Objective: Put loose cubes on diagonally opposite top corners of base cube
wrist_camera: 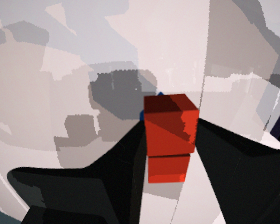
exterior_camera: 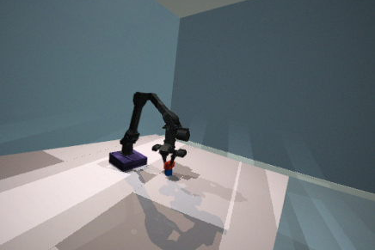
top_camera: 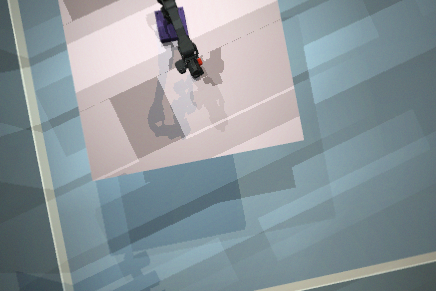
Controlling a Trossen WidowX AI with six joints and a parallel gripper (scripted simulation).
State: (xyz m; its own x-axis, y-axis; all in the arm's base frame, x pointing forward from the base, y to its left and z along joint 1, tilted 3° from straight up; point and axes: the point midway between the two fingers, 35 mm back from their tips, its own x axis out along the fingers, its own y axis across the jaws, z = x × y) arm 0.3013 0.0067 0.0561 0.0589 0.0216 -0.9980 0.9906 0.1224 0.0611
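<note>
Now: gripper tip right at the red cube. From my gripper tip the other things lie so: blue cube: 4 cm below, 2 cm to the left.
</note>
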